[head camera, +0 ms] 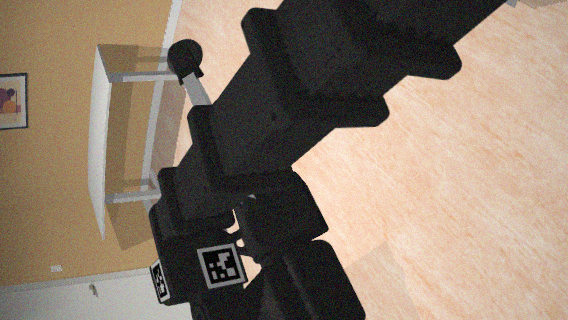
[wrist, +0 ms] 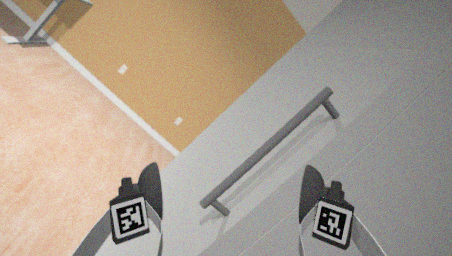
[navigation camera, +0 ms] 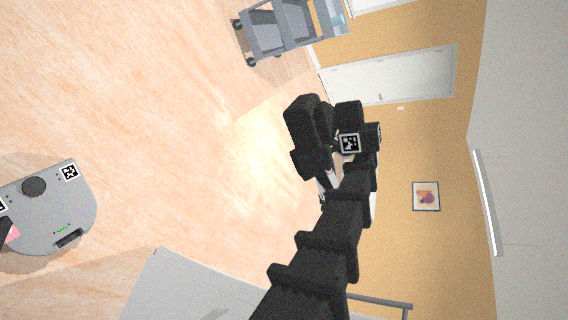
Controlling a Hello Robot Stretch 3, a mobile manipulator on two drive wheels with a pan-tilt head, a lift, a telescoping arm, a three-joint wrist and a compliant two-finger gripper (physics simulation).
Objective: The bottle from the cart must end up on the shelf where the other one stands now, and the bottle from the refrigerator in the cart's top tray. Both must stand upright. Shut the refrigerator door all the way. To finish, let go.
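Pixels of known places: gripper, fingertip midpoint: [head camera: 201, 70]; robot's base at its link origin: [navigation camera: 35, 185].
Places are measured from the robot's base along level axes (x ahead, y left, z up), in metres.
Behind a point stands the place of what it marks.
The grey refrigerator [navigation camera: 200, 285] @(y -0.269, x -0.611, z 0.505 m) [wrist: 395, 145] shows a long bar handle [navigation camera: 380, 301] @(y -0.408, x -0.580, z 1.190 m) [wrist: 267, 147]. I cannot tell whether its door is fully shut. My gripper [wrist: 230, 183] @(y -0.417, x -0.287, z 1.092 m) is open with nothing between its fingertips; it faces the grey front, and the handle lies ahead, apart from the fingers. One dark fingertip shows at the upper left in the head view. The grey cart [navigation camera: 284, 25] @(y -1.643, x 0.500, z 0.502 m) stands at the top of the navigation view. A small pale green thing [navigation camera: 339, 20] @(y -1.683, x 0.410, z 0.917 m) shows at its top tray; I cannot tell its shape. The refrigerator's bottle and the shelf do not show clearly.
My round grey base [navigation camera: 70, 205] @(y -0.071, x -0.122, z 0.160 m) is at the left of the navigation view. A white table [head camera: 98, 130] @(y -3.088, x -1.648, z 0.720 m) stands by the tan wall. A white room door [navigation camera: 395, 75] @(y -3.669, x -0.176, z 1.211 m) and a framed picture [head camera: 12, 100] @(y -3.302, x -2.126, z 1.493 m) [navigation camera: 426, 196] @(y -3.310, x -2.121, z 1.581 m) are beyond. My black arm crosses both upper views.
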